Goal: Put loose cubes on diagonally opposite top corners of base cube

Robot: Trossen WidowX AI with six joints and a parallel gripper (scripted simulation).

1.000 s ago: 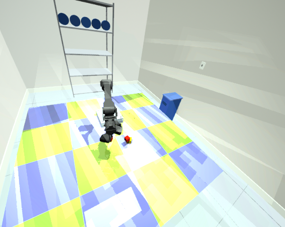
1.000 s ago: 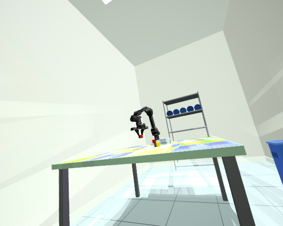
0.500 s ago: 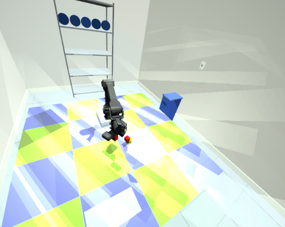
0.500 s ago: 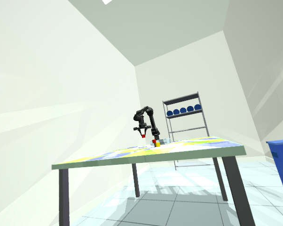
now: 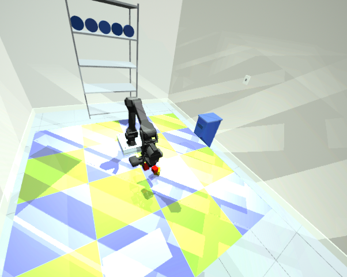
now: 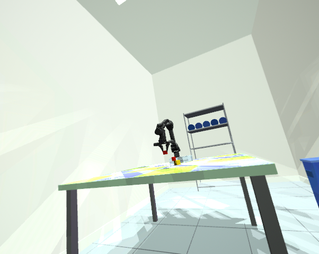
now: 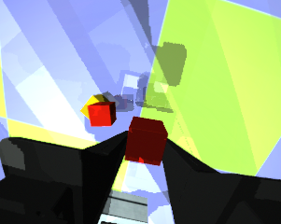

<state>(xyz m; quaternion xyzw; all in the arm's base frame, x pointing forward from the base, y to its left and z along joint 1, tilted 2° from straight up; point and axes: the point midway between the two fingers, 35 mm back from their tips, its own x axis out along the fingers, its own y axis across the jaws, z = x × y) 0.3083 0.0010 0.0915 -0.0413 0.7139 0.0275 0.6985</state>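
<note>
My gripper tip is 100 mm above the yellow base cube, 90 mm to the right of it and 20 mm past it.
</note>
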